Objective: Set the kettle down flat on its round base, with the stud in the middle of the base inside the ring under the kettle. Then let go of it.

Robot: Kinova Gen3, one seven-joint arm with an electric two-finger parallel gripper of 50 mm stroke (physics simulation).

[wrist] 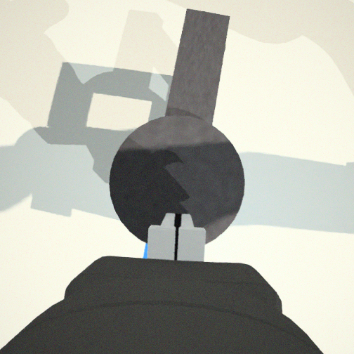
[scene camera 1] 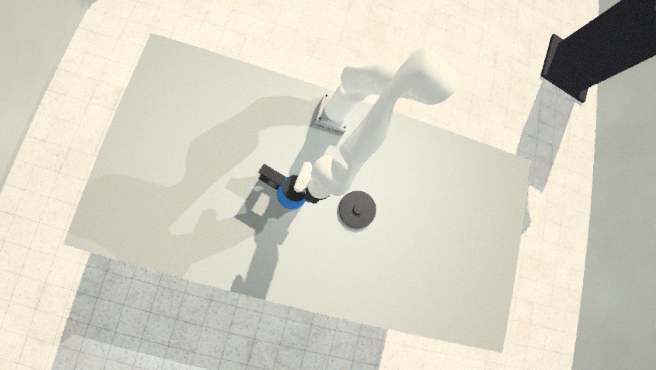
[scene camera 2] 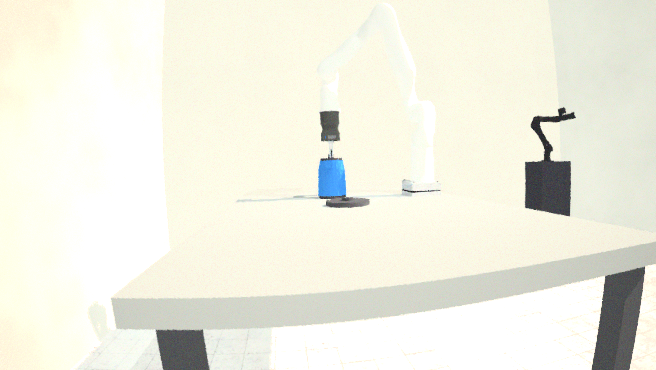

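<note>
My gripper (wrist: 177, 229). Blue kettle (scene camera 2: 331, 175). Round dark base (scene camera 1: 357, 209); in the wrist view, out of frame.
</note>
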